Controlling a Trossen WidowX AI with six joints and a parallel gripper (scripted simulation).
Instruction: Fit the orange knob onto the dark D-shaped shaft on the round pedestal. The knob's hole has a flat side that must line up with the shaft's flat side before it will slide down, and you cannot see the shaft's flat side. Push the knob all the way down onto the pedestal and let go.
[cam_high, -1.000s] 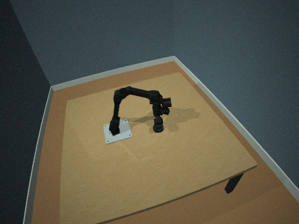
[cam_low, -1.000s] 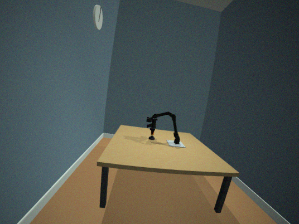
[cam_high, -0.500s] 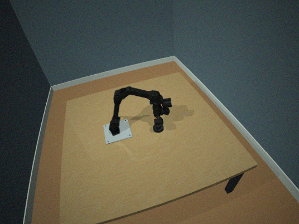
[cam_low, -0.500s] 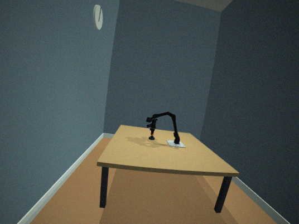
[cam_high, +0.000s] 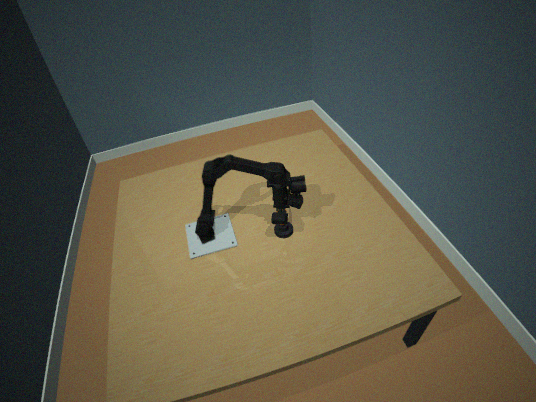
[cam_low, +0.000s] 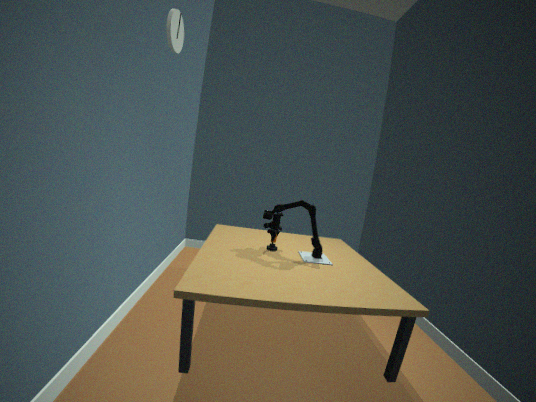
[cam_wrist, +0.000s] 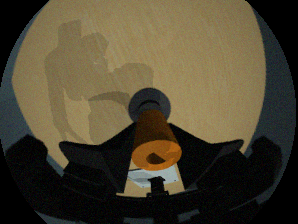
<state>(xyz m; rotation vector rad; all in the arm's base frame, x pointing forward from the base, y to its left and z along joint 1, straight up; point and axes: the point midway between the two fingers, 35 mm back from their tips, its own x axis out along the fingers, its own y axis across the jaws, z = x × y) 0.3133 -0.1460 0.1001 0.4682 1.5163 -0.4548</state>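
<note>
Now: the dark round pedestal 40 mm below my gripper tip. From my gripper tip the other things lie so: orange knob 20 mm above.
</note>
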